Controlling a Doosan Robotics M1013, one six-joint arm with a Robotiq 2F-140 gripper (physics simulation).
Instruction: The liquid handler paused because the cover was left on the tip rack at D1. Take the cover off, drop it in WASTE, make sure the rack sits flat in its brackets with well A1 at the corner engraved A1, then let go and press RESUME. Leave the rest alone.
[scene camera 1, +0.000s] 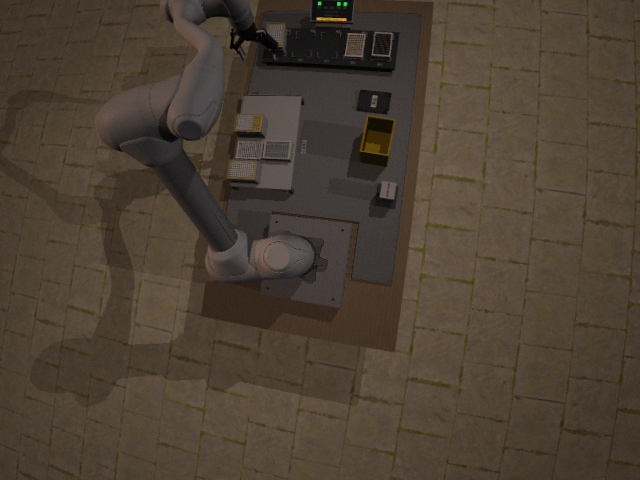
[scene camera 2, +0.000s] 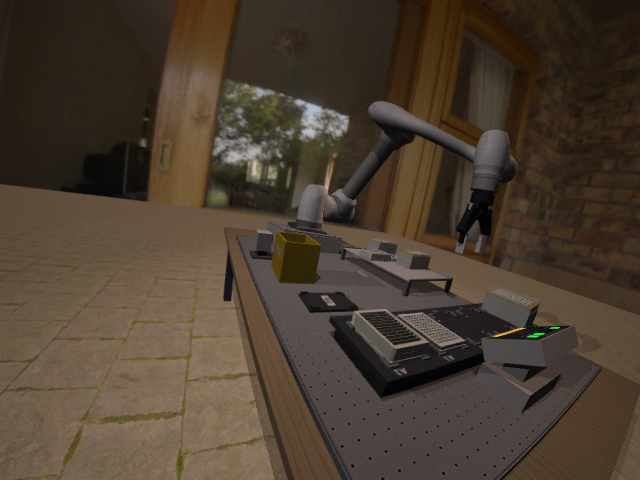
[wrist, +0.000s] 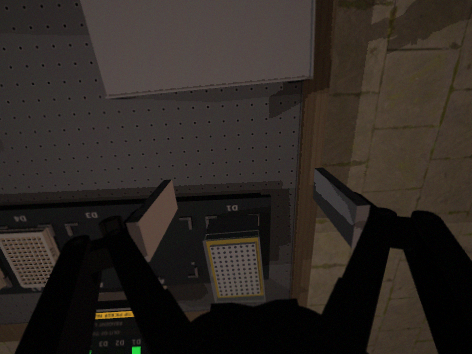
My gripper (scene camera 2: 469, 253) is open, holding nothing. Also in view: a yellow waste bin (scene camera 2: 295, 259) and a raised shelf (scene camera 2: 396, 269).
My gripper shows as well in scene camera 1 (scene camera 1: 259, 58) and in the wrist view (wrist: 243, 189). The raised shelf also shows in the wrist view (wrist: 136, 54).
